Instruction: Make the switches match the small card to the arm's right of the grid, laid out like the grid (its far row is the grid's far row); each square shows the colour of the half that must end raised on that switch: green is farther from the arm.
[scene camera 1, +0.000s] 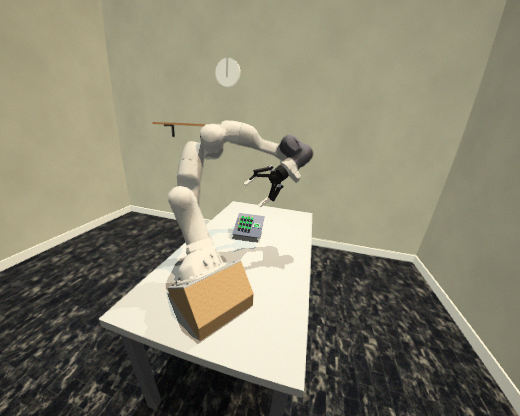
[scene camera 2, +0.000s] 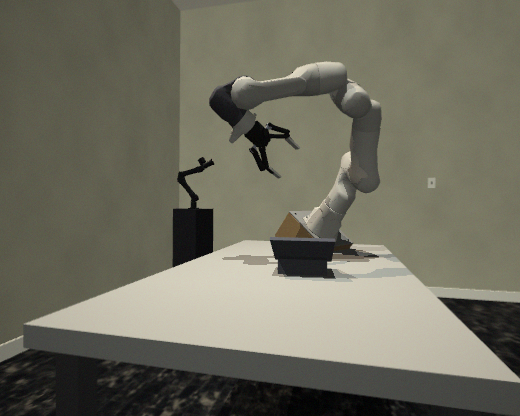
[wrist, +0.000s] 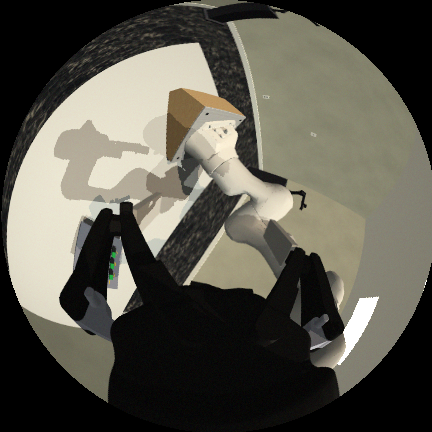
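Note:
A grey switch box (scene camera 1: 255, 236) (scene camera 2: 303, 249) (wrist: 84, 237) stands on the table (scene camera 1: 280, 300) (scene camera 2: 250, 310) (wrist: 115, 100). Its grid of black and green switches (scene camera 1: 245, 224) (wrist: 112, 265) shows in scene camera 1 and partly in the wrist view. The raised halves are too small to tell apart. A small card (scene camera 1: 256, 225) with green on it lies right of the grid in scene camera 1; its squares cannot be read. Scene camera 2 shows the box's dark side. My gripper (scene camera 1: 253, 193) (scene camera 2: 289, 162) (wrist: 214, 215) is wide open and empty, tilted, high above the table. One finger hides part of the box in the wrist view.
An orange-brown wedge (scene camera 1: 220, 300) (scene camera 2: 291, 226) (wrist: 176, 122) bears the arm's base. A black pedestal (scene camera 2: 192, 237) with a small black arm (scene camera 2: 189, 185) stands left behind the table. A wooden shelf (scene camera 1: 177, 124) and a round clock (scene camera 1: 228, 72) are on the wall.

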